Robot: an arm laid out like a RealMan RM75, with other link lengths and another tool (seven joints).
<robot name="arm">
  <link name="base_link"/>
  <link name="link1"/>
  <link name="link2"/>
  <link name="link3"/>
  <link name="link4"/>
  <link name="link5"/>
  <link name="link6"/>
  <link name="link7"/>
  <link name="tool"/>
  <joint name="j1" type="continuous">
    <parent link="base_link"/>
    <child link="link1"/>
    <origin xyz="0 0 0.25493" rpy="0 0 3.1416"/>
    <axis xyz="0 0 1"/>
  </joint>
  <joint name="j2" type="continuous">
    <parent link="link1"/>
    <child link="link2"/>
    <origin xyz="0 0 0" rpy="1.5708 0 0"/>
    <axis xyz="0 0 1"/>
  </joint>
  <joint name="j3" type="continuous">
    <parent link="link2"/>
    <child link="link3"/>
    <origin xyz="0 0.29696 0" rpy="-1.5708 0 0"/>
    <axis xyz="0 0 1"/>
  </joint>
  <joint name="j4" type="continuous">
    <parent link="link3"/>
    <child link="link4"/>
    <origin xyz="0 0 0" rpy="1.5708 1.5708 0"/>
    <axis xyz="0 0 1"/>
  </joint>
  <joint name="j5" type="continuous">
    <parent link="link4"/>
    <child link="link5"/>
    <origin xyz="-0.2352 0 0" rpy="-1.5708 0 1.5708"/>
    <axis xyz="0 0 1"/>
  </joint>
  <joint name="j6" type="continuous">
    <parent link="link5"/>
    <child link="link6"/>
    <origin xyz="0 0 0" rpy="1.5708 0 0"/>
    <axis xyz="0 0 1"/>
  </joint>
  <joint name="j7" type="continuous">
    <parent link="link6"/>
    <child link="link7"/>
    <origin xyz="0 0.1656 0" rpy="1.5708 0 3.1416"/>
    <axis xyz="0 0 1"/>
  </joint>
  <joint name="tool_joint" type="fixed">
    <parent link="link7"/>
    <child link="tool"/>
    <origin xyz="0.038 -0.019 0.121" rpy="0 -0.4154 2.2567"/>
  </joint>
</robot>
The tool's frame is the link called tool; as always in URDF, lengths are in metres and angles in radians. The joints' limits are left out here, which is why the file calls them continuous.
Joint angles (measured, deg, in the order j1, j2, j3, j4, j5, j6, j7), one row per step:
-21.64, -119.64, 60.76, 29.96, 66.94, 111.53, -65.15
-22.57, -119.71, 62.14, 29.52, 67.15, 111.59, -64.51
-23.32, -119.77, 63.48, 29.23, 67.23, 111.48, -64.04
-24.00, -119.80, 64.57, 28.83, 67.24, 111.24, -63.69
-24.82, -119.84, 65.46, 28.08, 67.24, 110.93, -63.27
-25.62, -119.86, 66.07, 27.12, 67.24, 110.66, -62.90
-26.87, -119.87, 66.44, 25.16, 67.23, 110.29, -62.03
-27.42, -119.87, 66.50, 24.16, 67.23, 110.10, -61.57
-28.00, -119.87, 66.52, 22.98, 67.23, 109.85, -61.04
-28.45, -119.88, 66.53, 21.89, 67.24, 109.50, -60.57
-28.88, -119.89, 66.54, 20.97, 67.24, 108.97, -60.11
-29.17, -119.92, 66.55, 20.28, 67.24, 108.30, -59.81
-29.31, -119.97, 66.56, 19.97, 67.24, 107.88, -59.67
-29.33, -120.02, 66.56, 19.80, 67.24, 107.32, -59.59
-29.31, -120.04, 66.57, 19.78, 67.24, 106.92, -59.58
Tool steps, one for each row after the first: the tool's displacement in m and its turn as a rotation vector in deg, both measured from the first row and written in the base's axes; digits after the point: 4 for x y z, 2 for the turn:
0.0069, -0.0028, -0.0075, -0.96, 0.51, -1.60
0.0126, -0.0050, -0.0143, -1.81, 1.03, -2.89
0.0168, -0.0060, -0.0201, -2.55, 1.46, -3.73
0.0205, -0.0060, -0.0258, -3.25, 1.80, -4.31
0.0230, -0.0052, -0.0307, -3.89, 2.00, -4.58
0.0252, -0.0026, -0.0367, -4.43, 2.09, -4.51
0.0256, -0.0010, -0.0392, -4.60, 2.11, -4.32
0.0256, 0.0009, -0.0421, -4.77, 2.13, -3.99
0.0249, 0.0029, -0.0451, -4.92, 2.22, -3.49
0.0242, 0.0055, -0.0483, -4.95, 2.44, -2.96
0.0232, 0.0085, -0.0515, -4.96, 2.74, -2.30
0.0227, 0.0101, -0.0534, -4.96, 2.91, -1.92
0.0216, 0.0122, -0.0554, -4.89, 3.17, -1.40
0.0208, 0.0136, -0.0566, -4.83, 3.39, -1.06

